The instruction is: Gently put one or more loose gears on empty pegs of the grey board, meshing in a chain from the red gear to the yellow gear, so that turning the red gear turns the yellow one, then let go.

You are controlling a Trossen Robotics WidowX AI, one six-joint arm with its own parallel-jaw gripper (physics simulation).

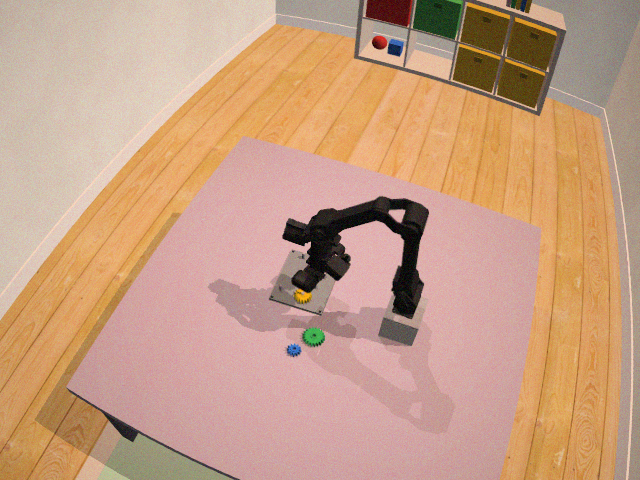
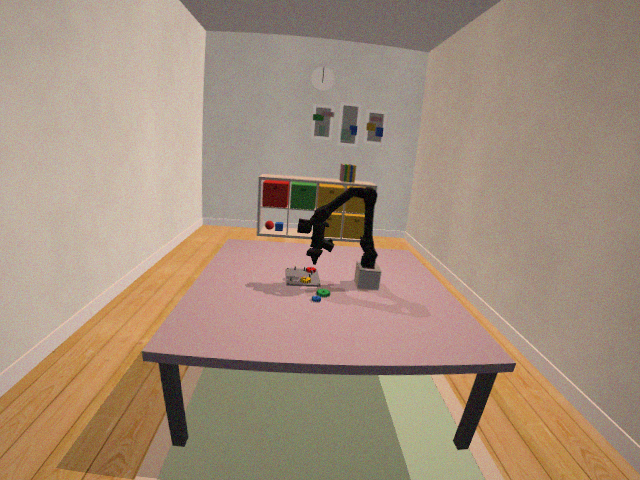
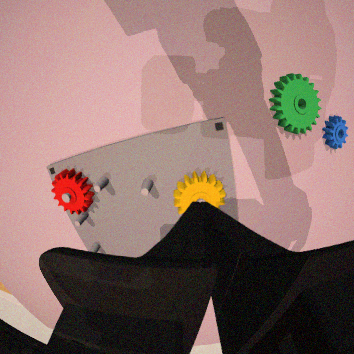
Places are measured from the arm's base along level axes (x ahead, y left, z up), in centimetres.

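Pixels of known places: gripper, fingertip midpoint: (image 1: 316, 282) (image 2: 314, 264) (image 3: 198, 208); arm's base, link origin: (image 1: 405, 306) (image 2: 367, 265).
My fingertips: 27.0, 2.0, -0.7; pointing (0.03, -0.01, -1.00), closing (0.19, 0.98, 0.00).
Note:
For each thing: its top centre in the pictures, then the offset to it from my fingertips, as dx, dy, dz.
- grey board, top centre: (image 3: 140, 225) (image 1: 306, 276) (image 2: 303, 272) +5.5, -5.8, -6.9
- red gear, top centre: (image 3: 67, 195) (image 2: 311, 268) +1.4, -13.6, -7.4
- yellow gear, top centre: (image 3: 200, 201) (image 1: 303, 293) (image 2: 305, 278) +3.8, +0.6, -7.3
- green gear, top centre: (image 3: 301, 103) (image 1: 313, 335) (image 2: 323, 291) -4.9, +12.5, -8.2
- smaller blue gear, top centre: (image 3: 340, 133) (image 1: 294, 348) (image 2: 316, 297) -1.6, +19.1, -8.2
The grey board (image 1: 284, 287) (image 2: 292, 276) (image 3: 158, 158) lies on the pink table. On it sit the red gear (image 2: 310, 270) (image 3: 73, 190) at one end and the yellow gear (image 1: 302, 296) (image 2: 305, 280) (image 3: 199, 191) at the other. Several bare pegs stand between them, among them one peg (image 3: 100, 183) next to the red gear and one peg (image 3: 147, 186) in the middle. The green gear (image 1: 313, 336) (image 2: 323, 292) (image 3: 295, 103) and the smaller blue gear (image 1: 293, 350) (image 2: 316, 298) (image 3: 335, 131) lie flat on the table beside the board. My gripper (image 1: 304, 285) (image 2: 314, 261) (image 3: 198, 208) is shut and empty, a little above the board by the yellow gear.
The arm's grey base block (image 1: 402, 328) (image 2: 368, 277) stands to the right of the board. A shelf unit (image 2: 318, 177) with coloured bins stands against the far wall, off the table.

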